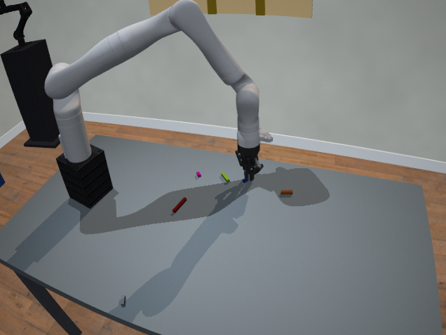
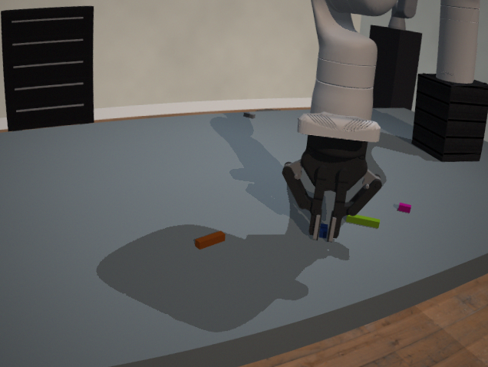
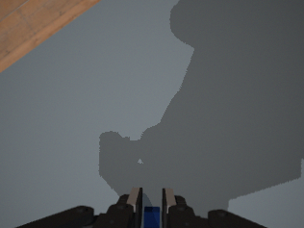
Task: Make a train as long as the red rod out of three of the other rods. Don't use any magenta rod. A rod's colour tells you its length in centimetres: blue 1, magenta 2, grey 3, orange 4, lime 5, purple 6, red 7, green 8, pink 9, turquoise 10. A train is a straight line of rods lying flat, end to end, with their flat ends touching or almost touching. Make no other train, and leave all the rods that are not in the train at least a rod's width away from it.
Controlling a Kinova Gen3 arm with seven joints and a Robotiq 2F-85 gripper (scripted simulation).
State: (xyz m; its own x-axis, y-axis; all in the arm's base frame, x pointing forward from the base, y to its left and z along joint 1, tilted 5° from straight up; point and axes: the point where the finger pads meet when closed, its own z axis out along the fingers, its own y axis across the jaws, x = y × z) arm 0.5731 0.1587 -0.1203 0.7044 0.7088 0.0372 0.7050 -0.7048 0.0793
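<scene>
My hand is 90 mm past the lime rod and 20 mm above it. From my hand the other things lie so: magenta rod (190 mm behind, 20 mm below); then red rod (210 mm behind, 170 mm to the right, 20 mm below); then orange rod (140 mm ahead, 60 mm to the right, 20 mm below).
</scene>
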